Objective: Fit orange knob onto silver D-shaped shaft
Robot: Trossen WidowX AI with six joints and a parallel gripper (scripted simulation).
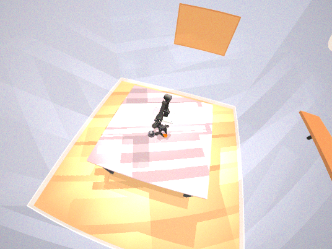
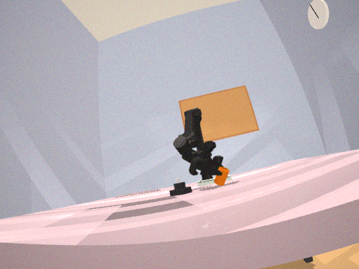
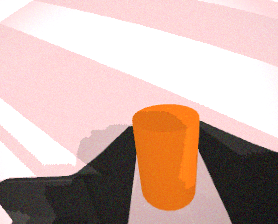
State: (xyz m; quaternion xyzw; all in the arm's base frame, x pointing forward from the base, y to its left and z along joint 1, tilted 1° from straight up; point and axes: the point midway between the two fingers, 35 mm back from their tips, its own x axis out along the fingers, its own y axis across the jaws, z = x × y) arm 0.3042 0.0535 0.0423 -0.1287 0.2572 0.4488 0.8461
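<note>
Right now my gripper tip is 1 cm to the left of the orange knob. The rest, counted from my gripper tip: round pedestal: 18 cm to the right, 1 cm below.
</note>
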